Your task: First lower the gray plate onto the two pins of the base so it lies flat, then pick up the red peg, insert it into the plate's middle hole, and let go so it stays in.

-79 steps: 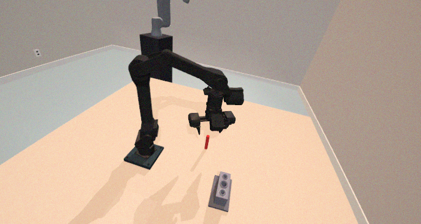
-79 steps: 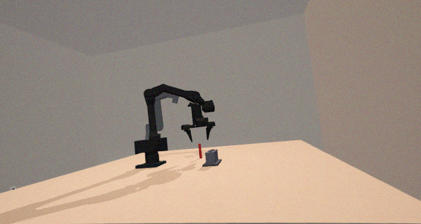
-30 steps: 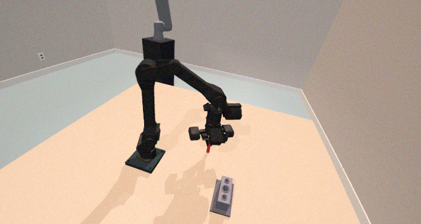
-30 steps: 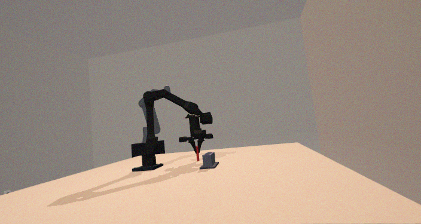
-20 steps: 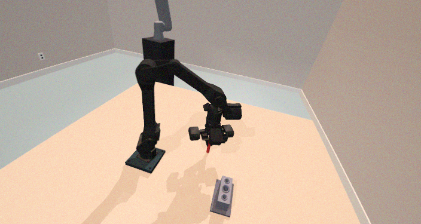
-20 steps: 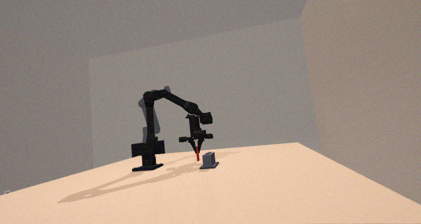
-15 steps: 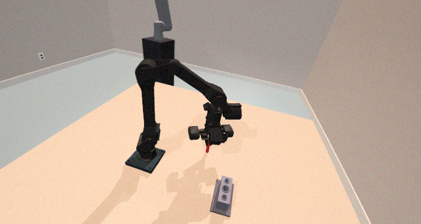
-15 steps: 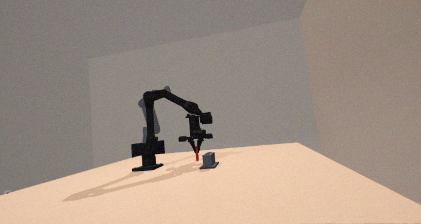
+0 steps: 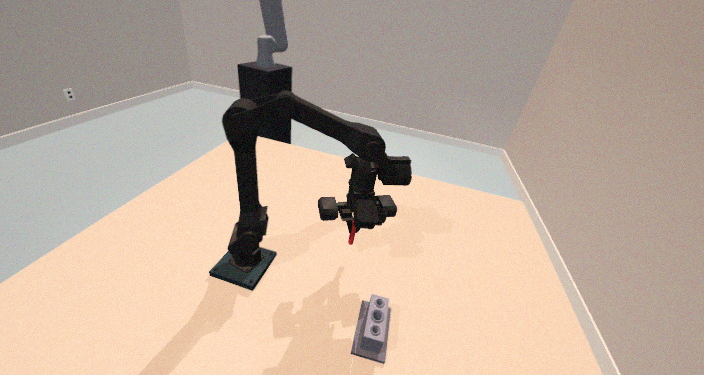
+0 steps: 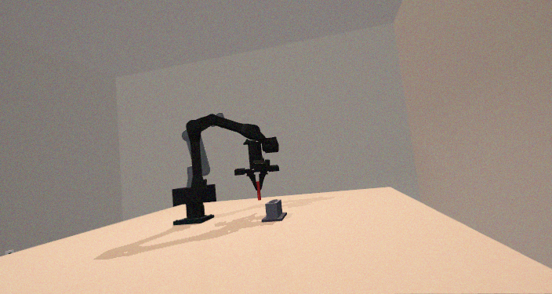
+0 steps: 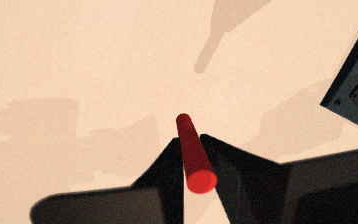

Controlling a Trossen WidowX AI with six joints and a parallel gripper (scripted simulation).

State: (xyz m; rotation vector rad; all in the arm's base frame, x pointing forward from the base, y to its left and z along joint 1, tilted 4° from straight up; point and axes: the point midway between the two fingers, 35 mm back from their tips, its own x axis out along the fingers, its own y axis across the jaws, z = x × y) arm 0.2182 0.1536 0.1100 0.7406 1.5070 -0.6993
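The gray plate lies 13 cm ahead of my gripper tip, 17 cm to the right of it and 4 cm below it. Round my gripper tip: red peg right at my gripper tip; flat base 13 cm ahead, 17 cm to the right, 8 cm below.
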